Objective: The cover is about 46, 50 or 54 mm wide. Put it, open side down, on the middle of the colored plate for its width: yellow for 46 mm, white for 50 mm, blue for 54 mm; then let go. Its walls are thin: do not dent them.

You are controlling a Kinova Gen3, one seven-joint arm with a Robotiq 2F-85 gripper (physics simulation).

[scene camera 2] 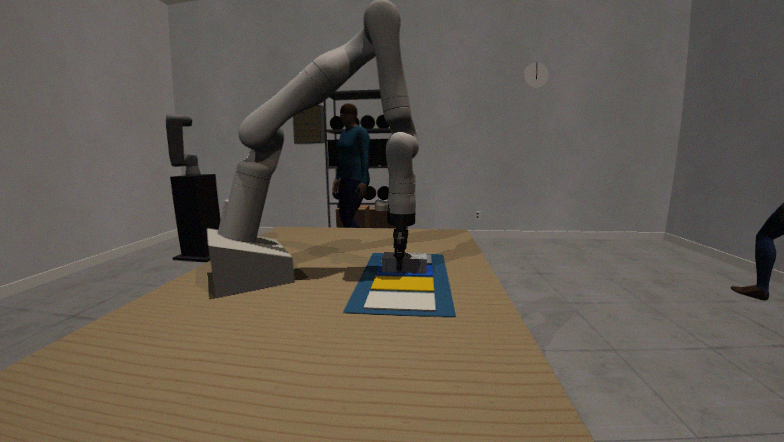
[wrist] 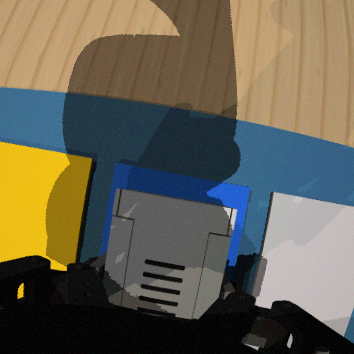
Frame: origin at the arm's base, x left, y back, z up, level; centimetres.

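Seen in the pictures: gripper, between the fingertips: (scene camera 2: 400, 266) (wrist: 162, 278); arm's base, origin of its link: (scene camera 2: 238, 237).
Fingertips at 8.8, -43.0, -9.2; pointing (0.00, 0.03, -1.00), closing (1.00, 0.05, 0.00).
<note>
Offsets run from my fingertips to a thing's middle, as dx, dy, dz. "spot": to the spot under its first point. Level surfaces: height alone.
The grey cover @(+0.1, -1.3, +1.4) (scene camera 2: 414, 264) (wrist: 170, 225), with dark slots in its top, is upright, top up, over the blue plate (scene camera 2: 429, 270) (wrist: 232, 193). In the wrist view, blue shows beyond its far edge and in narrow strips at both sides, wider at the right. Whether it touches the plate cannot be told; its open underside is hidden. My gripper (scene camera 2: 399, 265) (wrist: 162, 278) is shut on the cover, fingers at its left and right sides in the wrist view. The yellow plate @(-9.4, -1.9, -0.9) (scene camera 2: 403, 283) (wrist: 35, 200) lies beside the blue one; the white plate @(-18.9, -2.3, -0.9) (scene camera 2: 400, 300) lies nearest scene camera 2.
A light grey plate @(spot: -0.3, -5.9, +3.3) (scene camera 2: 421, 256) (wrist: 310, 240) lies on the blue plate's other side. The plates lie on a dark blue mat @(dz -1.1) (scene camera 2: 356, 303) (wrist: 30, 115) on the wooden table @(dz -1.3) (scene camera 2: 274, 356) (wrist: 30, 45). A person (scene camera 2: 353, 156) stands behind the table; another person's leg (scene camera 2: 765, 258) shows at the right.
</note>
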